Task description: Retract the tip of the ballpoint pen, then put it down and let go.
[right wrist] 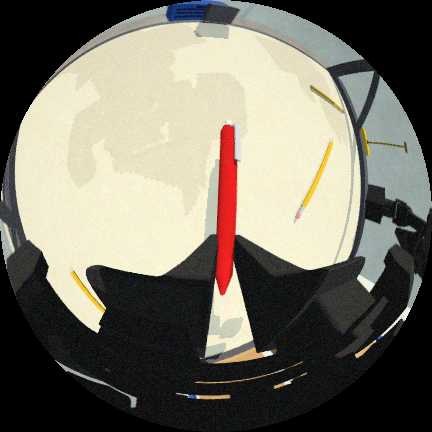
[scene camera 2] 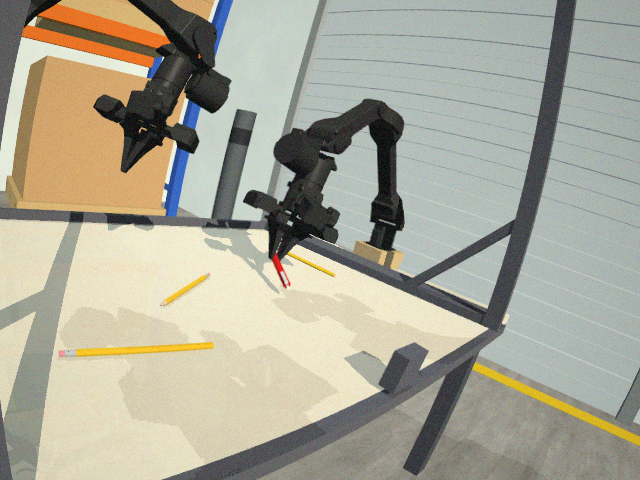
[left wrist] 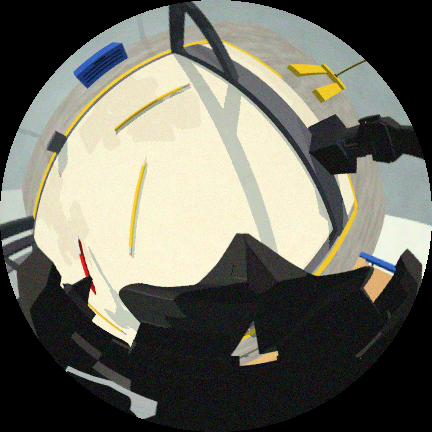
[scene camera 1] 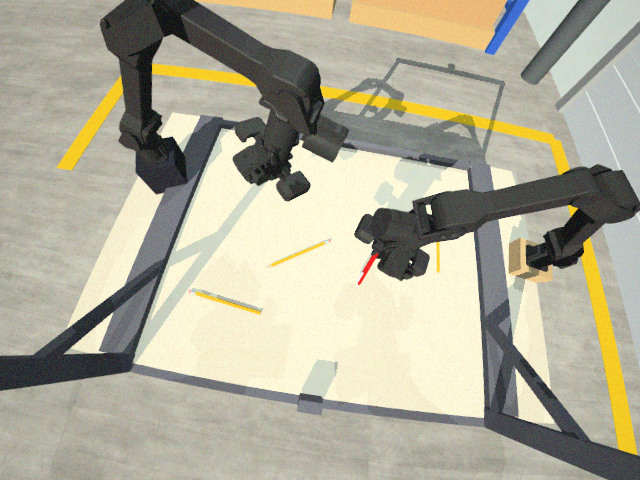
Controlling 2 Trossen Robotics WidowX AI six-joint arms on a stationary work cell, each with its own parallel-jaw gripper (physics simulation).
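Places are measured from the left arm's base along level axes (x ahead, y left, z up), in millimetres.
Pixels of known places: left gripper, fingertip midpoint: [right wrist: 394, 229] [scene camera 2: 123, 172] [left wrist: 240, 238]; right gripper, fingertip midpoint: [right wrist: 224, 240] [scene camera 2: 273, 260] [left wrist: 89, 276] [scene camera 1: 374, 255]; left arm's base at its link origin: [right wrist: 383, 205] [left wrist: 347, 142] [scene camera 1: 154, 153]; right arm's base at its link origin: [scene camera 2: 380, 246] [scene camera 1: 536, 258].
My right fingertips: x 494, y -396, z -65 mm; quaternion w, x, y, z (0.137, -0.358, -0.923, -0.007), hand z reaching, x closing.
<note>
For each thing: its top centre in the pictures, then the offset to it from my right fingertips. "spot": a spot on its surface instead.
- red ballpoint pen at a spot on its surface: [right wrist: 228, 190] [scene camera 2: 281, 265] [left wrist: 81, 263] [scene camera 1: 369, 266] spot: dy -25, dx -23, dz +2 mm
- yellow pencil at its top centre: [scene camera 2: 187, 285] [right wrist: 323, 169] [left wrist: 133, 207] [scene camera 1: 298, 253] dy +65, dx -183, dz -33 mm
- third pencil at its top centre: [scene camera 2: 305, 259] [scene camera 1: 438, 240] [left wrist: 102, 317] dy +3, dx +213, dz -35 mm
The red ballpoint pen [scene camera 1: 368, 267] [scene camera 2: 280, 269] [left wrist: 86, 270] [right wrist: 228, 190] has a white clip and a small white button. My right gripper [scene camera 2: 273, 256] [right wrist: 224, 240] is shut on it near its tip end. The pen is tilted, with its button end lower, close over the table; I cannot tell whether it touches. In the right wrist view its red cone shows between my fingers, with no metal point visible beyond it. My left gripper [scene camera 2: 125, 169] [left wrist: 240, 238] is shut and empty, high above the table at the picture's left, apart from the pen.
One yellow pencil [scene camera 1: 299, 253] [scene camera 2: 186, 289] [left wrist: 137, 205] [right wrist: 317, 175] lies mid-table, another pencil [scene camera 1: 225, 301] [scene camera 2: 136, 349] [left wrist: 150, 105] farther left in scene camera 1. A third pencil [scene camera 1: 438, 256] [scene camera 2: 312, 264] lies beyond my right gripper. A dark frame [scene camera 1: 222, 383] edges the table.
</note>
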